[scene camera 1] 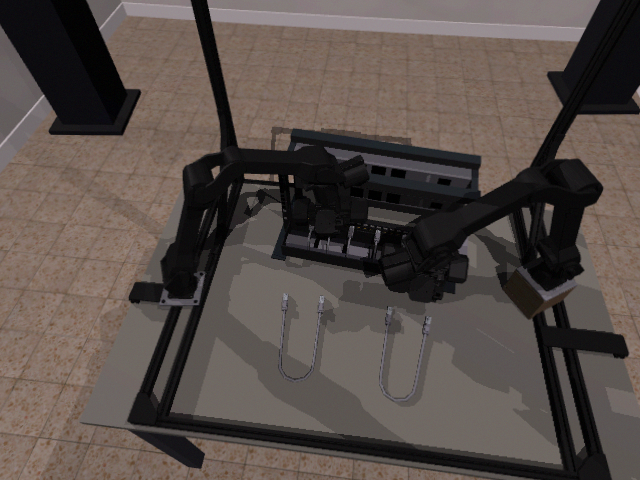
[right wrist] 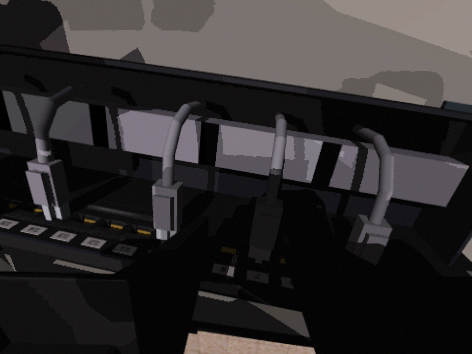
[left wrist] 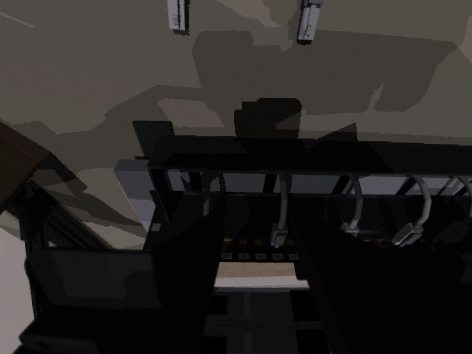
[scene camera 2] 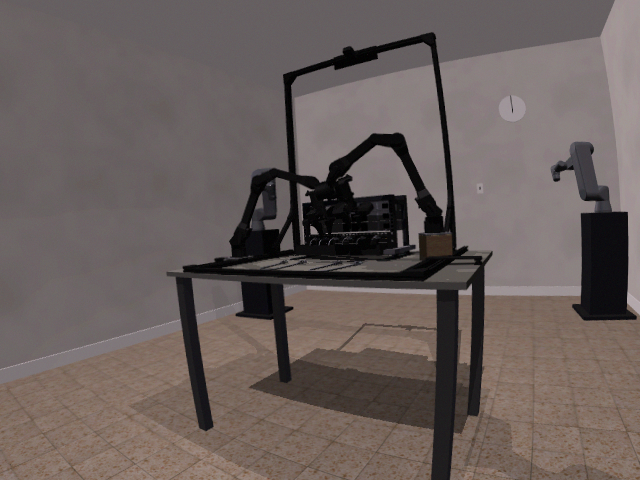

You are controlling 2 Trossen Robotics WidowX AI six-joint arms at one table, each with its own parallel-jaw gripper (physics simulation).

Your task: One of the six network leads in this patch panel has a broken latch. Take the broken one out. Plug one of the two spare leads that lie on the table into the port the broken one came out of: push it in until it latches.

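Frame: origin at the left arm's base, x up, y right, z ahead, level; centimetres.
Seen in the pictures: left gripper, fingertip midpoint: (left wrist: 257,216) (scene camera 2: 355,228); right gripper, fingertip midpoint: (right wrist: 244,225) (left wrist: 452,239) (scene camera 2: 326,236); left arm's base at its link origin: (scene camera 1: 546,276) (scene camera 2: 434,232); right arm's base at its link origin: (scene camera 1: 182,287) (scene camera 2: 239,256).
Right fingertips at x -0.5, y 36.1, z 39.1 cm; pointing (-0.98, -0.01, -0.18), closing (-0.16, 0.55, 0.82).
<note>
Offsets run from my right fingertips to a thing's top centre. "pt": to the spot under its first point.
The patch panel (scene camera 1: 330,260) (left wrist: 320,153) (right wrist: 240,95) stands at the back of the table with grey leads in its ports. In the right wrist view several plugs show, among them a pale plug {pt dx -0.2, dy -2.6, dz -3.1 cm} (right wrist: 166,207) and a shadowed plug {pt dx -0.2, dy +0.4, dz +1.0 cm} (right wrist: 266,222); which latch is broken I cannot tell. My right gripper (scene camera 1: 326,229) (right wrist: 244,225) is open over the panel, its fingers either side of the shadowed plug. My left gripper (left wrist: 257,216) is open above the panel's other end, near another plug {pt dx -0.2, dy -12.1, dz -14.3 cm} (left wrist: 279,236). Two U-shaped spare leads {pt dx -9.1, dy -19.1, dz +24.4 cm} (scene camera 1: 281,341) {pt dx -9.2, dy -33.2, dz +4.1 cm} (scene camera 1: 381,356) lie on the table; plugs of one {pt dx -8.9, dy -30.1, dz -11.0 cm} (left wrist: 178,15) also show.
A rack unit with a blue-grey rail {dx +16.5, dy -1.3, dz -10.2 cm} (scene camera 1: 382,146) stands behind the panel. A wooden block (scene camera 1: 527,297) (scene camera 2: 436,245) carries the left arm's base. Black frame bars edge the table, and frame posts rise at its back. Both arms reach in close together over the panel.
</note>
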